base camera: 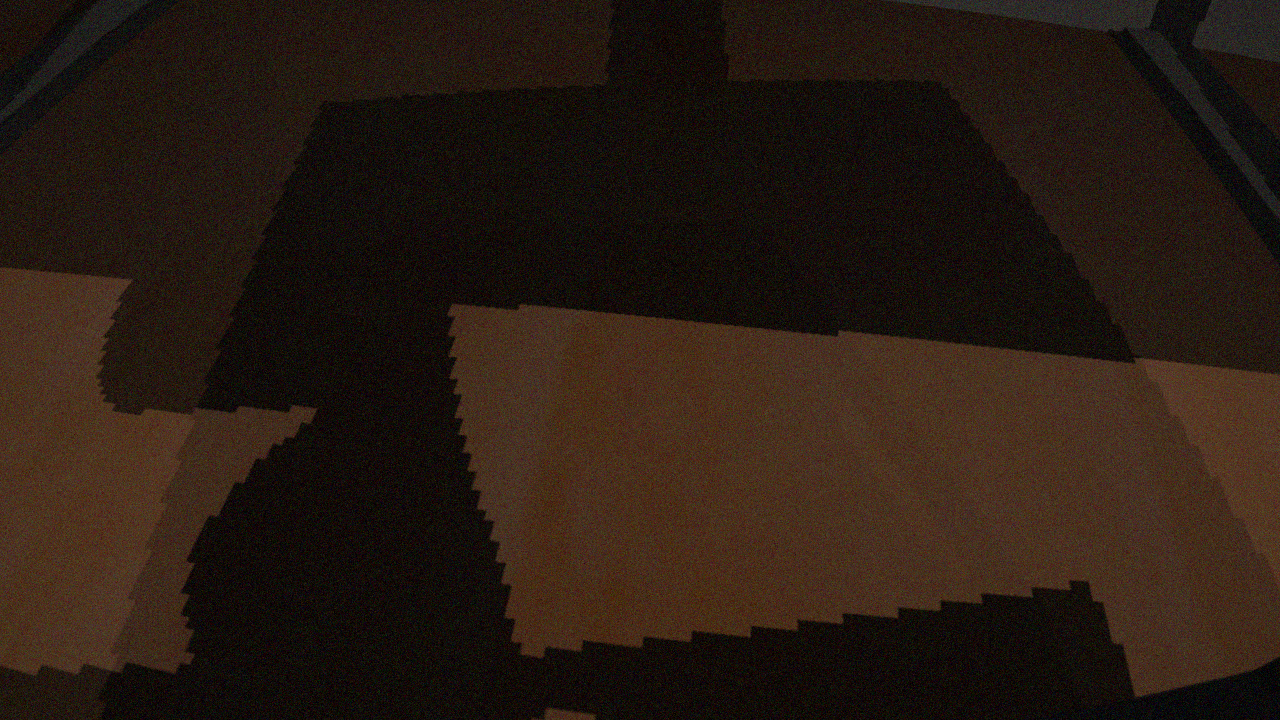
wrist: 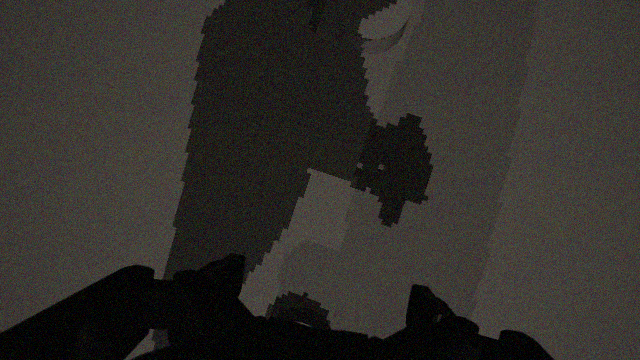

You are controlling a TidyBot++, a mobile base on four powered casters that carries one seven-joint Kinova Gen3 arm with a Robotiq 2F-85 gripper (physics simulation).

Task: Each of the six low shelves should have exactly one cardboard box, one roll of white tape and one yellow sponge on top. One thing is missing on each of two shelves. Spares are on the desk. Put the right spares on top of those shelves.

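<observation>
The view is dim. My gripper [wrist: 324,288] is open, with its two dark fingertips wide apart and nothing seen between them, above a pale grey surface [wrist: 580,150] that looks like the desk top. A pale round thing [wrist: 386,24], like a roll of white tape, stands at the top of the wrist view, ahead of the fingers and partly in shadow. A thin pale sliver [wrist: 303,324] shows at the gripper's body, beside a small dark shadow; what it belongs to is hidden. No cardboard box, sponge or low shelf can be made out.
Large dark shadows lie across the grey surface. In the base camera view a brown wooden floor [base camera: 716,465] carries broad shadows. Dark and grey bars, like furniture legs or frames, show at the upper left [base camera: 67,53] and upper right [base camera: 1203,111].
</observation>
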